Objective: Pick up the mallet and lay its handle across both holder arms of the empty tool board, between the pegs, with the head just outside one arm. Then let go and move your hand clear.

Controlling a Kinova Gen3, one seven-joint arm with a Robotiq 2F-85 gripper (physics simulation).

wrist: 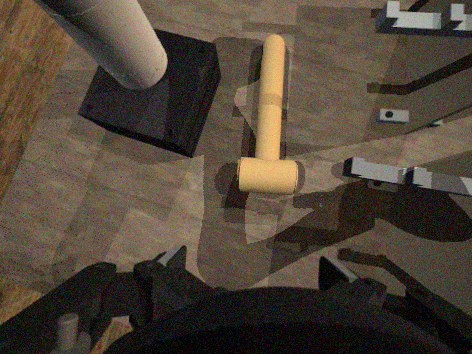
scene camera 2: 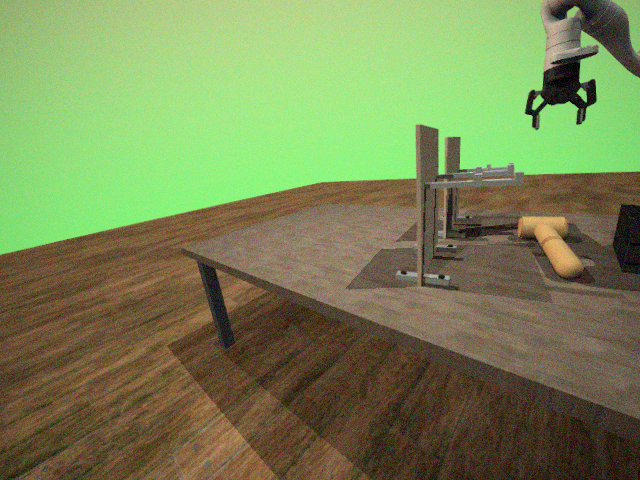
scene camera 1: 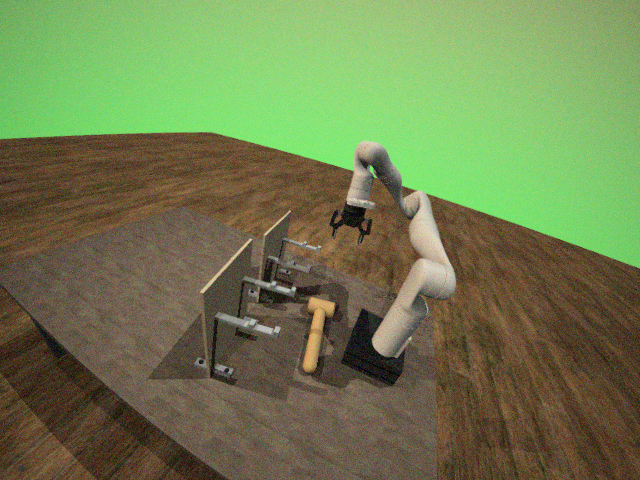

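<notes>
The pale wooden mallet [scene camera 1: 314,343] [scene camera 2: 558,250] [wrist: 270,130] lies flat on the table between the tool boards and the robot's base. In scene camera 1 its head is at the far end and its handle points toward the camera. Two upright tool boards stand to its left, the near board [scene camera 1: 224,289] [scene camera 2: 426,155] and the far board [scene camera 1: 273,238] [scene camera 2: 452,152]. Each has two grey holder arms with pegs, and no tool lies on them. My gripper [scene camera 1: 346,238] [scene camera 2: 558,124] [wrist: 251,266] is open and empty, high above the table and beyond the mallet's head.
The black robot base [scene camera 1: 373,346] [wrist: 150,105] stands to the right of the mallet in scene camera 1. The near board's holder arms [scene camera 1: 232,318] [scene camera 2: 454,183] stick out toward the mallet, above table height. The table [scene camera 1: 129,268] [scene camera 2: 310,232] has its edge beyond the base.
</notes>
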